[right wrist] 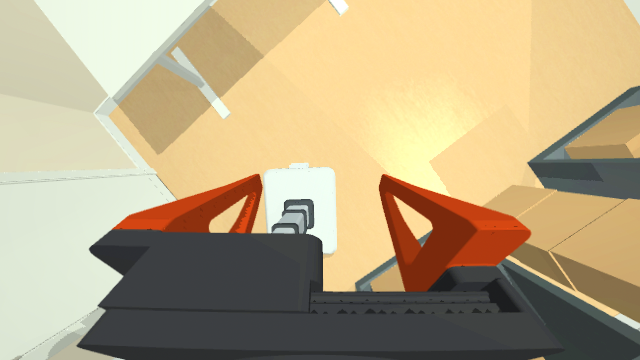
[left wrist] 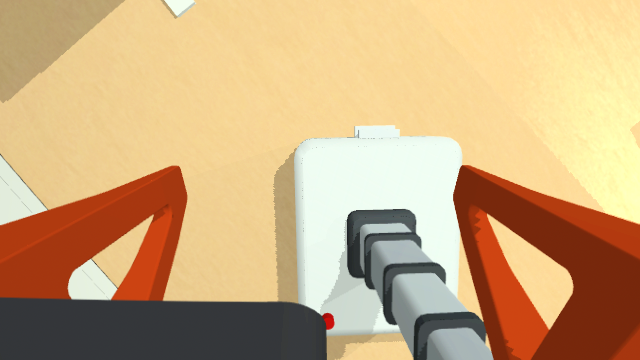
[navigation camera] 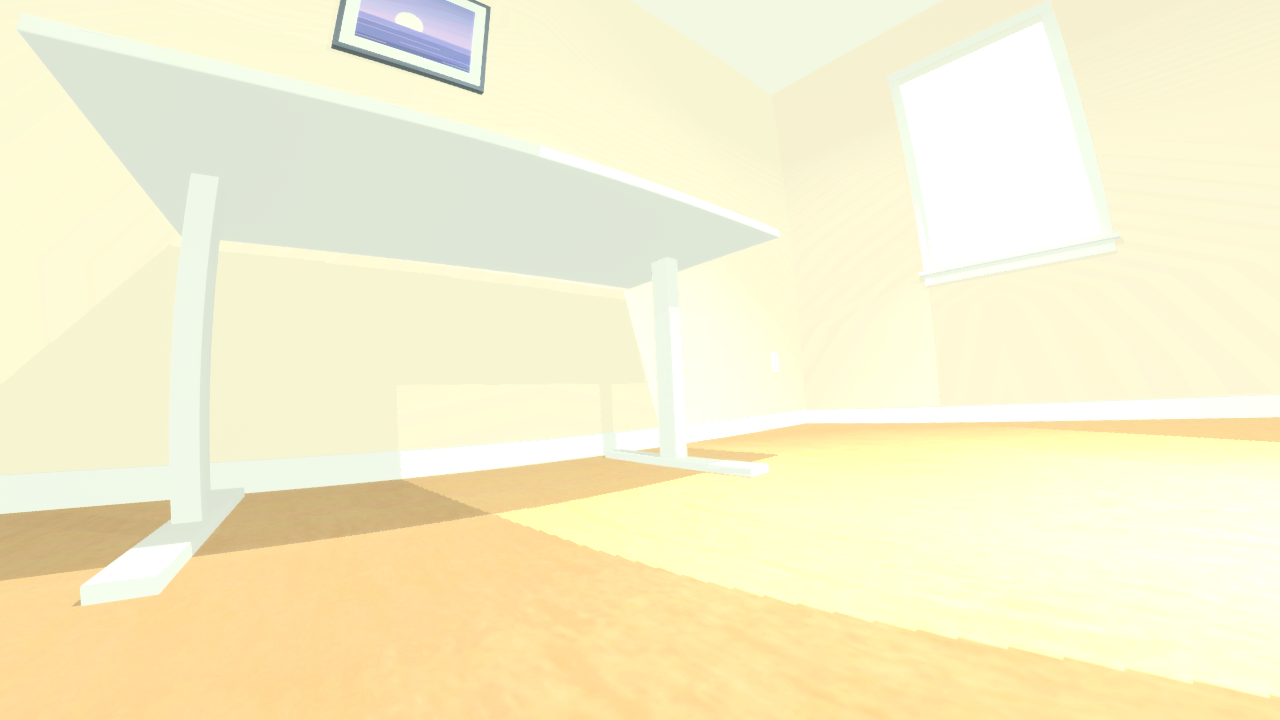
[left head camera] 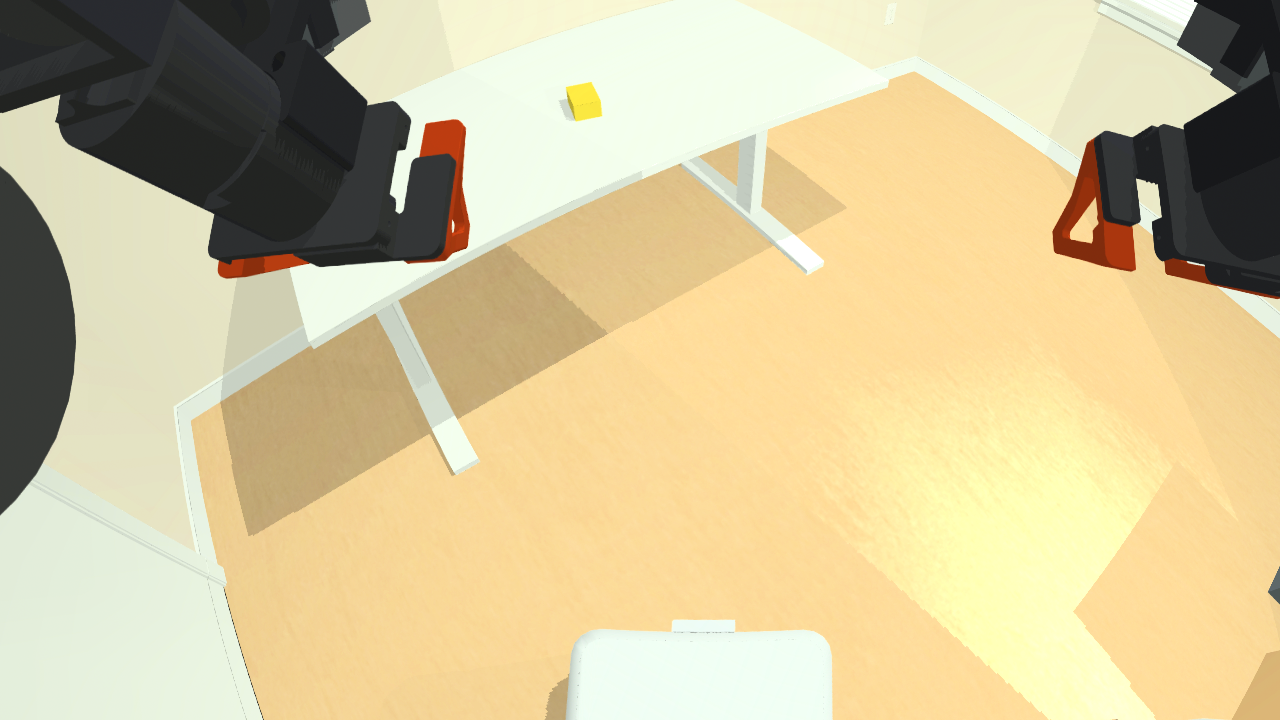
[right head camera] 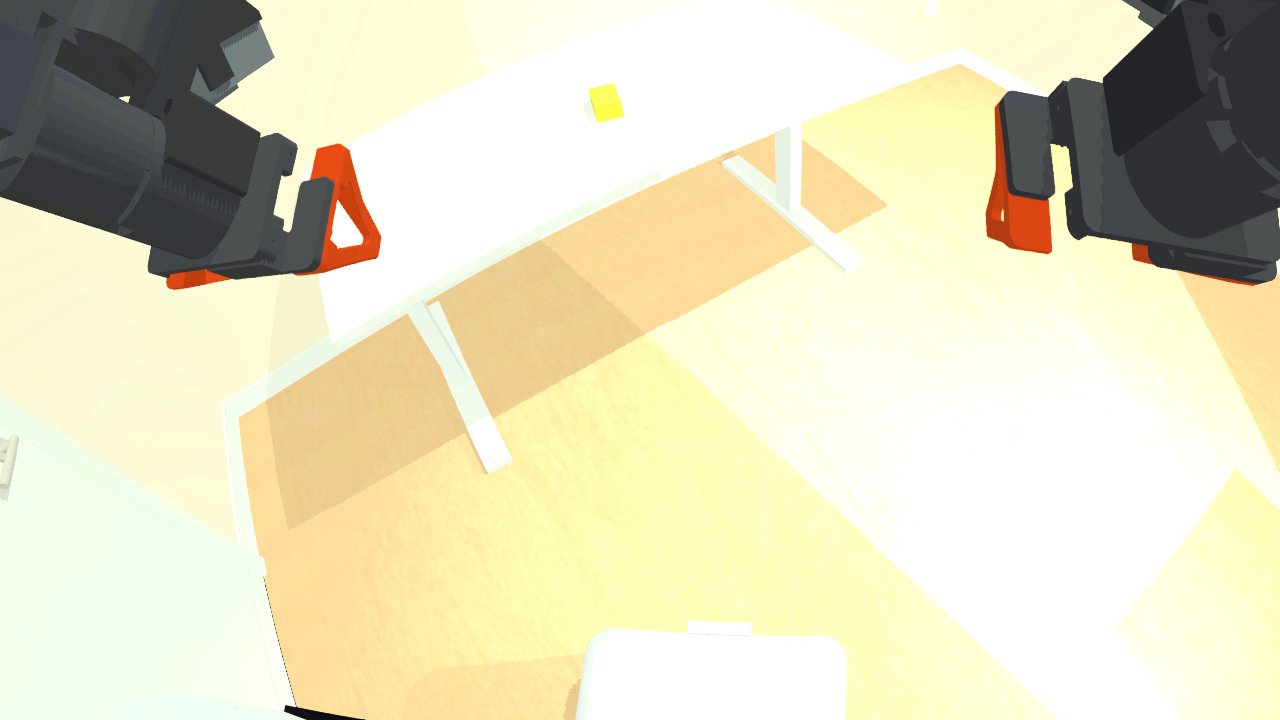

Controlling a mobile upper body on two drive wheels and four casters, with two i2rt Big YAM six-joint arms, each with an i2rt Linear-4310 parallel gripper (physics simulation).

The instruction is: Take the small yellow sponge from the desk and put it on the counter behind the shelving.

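Places are measured from the left arm's base along level axes (x ahead, y left, z up), in centimetres.
Pixels of known places: left gripper, fingertip midpoint: (left wrist: 320,181) (left head camera: 391,242) (right head camera: 321,254); right gripper, fingertip midpoint: (right wrist: 320,180) (left head camera: 1112,253) (right head camera: 1064,237).
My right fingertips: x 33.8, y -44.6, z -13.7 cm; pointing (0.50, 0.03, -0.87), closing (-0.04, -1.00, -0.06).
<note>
Behind a point stands the place of what it marks.
The small yellow sponge (left head camera: 584,102) @(x 131.0, y 5.2, z -64.5 cm) (right head camera: 605,102) @(x 131.6, y 5.3, z -64.5 cm) lies on top of the white desk (left head camera: 716,80) @(x 149.4, y -25.0, z -69.0 cm) (right head camera: 716,80) @(x 148.0, y -19.1, z -69.0 cm), near its middle; the desk's underside and legs show in the navigation camera (navigation camera: 402,188). My left gripper (left head camera: 344,259) @(x 33.4, y -0.9, z -14.2 cm) (right head camera: 268,268) (left wrist: 320,181) @(x 33.4, y -0.9, z -14.2 cm) is open and empty, and appears in front of the desk's left part in the left head camera. My right gripper (left head camera: 1159,259) (right head camera: 1096,248) @(x 33.8, y -44.6, z -13.7 cm) (right wrist: 320,180) @(x 33.8, y -44.6, z -13.7 cm) is open and empty, well right of the desk in the head views. Grey shelving (right wrist: 590,176) @(x 21.6, y -209.7, z -111.3 cm) shows at the right of the right wrist view. I cannot make out the counter.
Cardboard boxes (right wrist: 585,217) @(x 2.3, y -179.7, z -91.0 cm) stand beside the shelving. My white base (left head camera: 702,680) @(x 21.6, y -22.5, z -115.0 cm) (right head camera: 716,680) @(x 22.2, y -23.1, z -115.0 cm) (left wrist: 380,175) @(x 21.0, y -22.4, z -115.0 cm) (right wrist: 300,185) @(x 20.3, y -24.1, z -115.0 cm) is at the bottom of the head views. Desk feet (left head camera: 456,452) (right head camera: 492,447) (navigation camera: 134,573) reach out over the floor. A window (navigation camera: 1002,143) @(x 203.6, y -224.1, z 1.9 cm) is on the wall.
</note>
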